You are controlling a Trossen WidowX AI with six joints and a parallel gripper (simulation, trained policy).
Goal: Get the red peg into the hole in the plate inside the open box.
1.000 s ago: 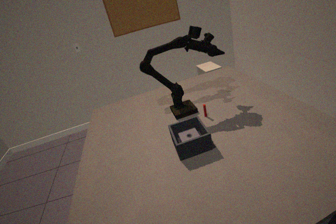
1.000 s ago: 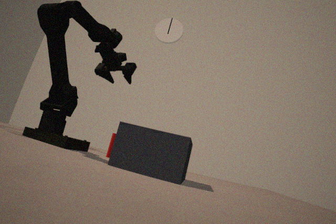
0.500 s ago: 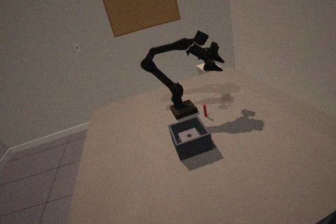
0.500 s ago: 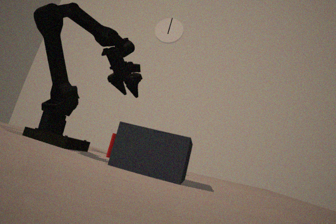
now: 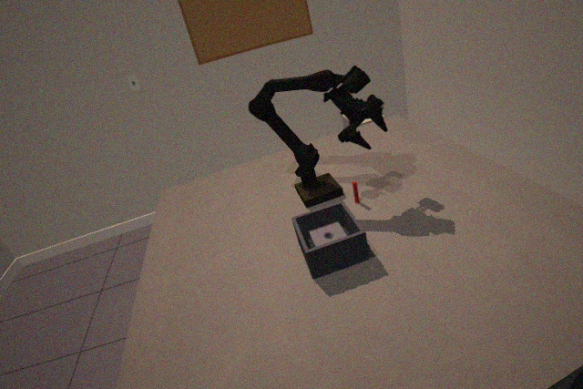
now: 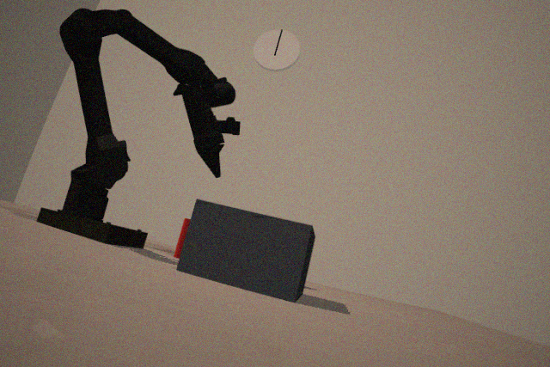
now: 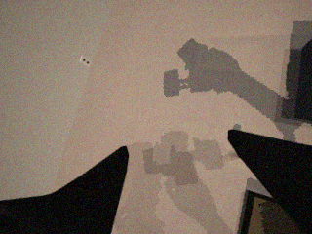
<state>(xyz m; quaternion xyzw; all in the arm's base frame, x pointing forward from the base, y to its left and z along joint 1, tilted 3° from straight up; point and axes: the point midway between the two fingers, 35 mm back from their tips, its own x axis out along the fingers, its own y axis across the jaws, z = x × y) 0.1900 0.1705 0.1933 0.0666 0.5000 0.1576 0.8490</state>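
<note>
Now: the red peg 16 cm below my gripper tip, 10 cm to the right of it and 2 cm behind it. The rest, counted from my gripper tip: pale plate: 29 cm to the right, 15 cm below, 12 cm ahead; dark blue box: 29 cm to the right, 17 cm below, 12 cm ahead.
</note>
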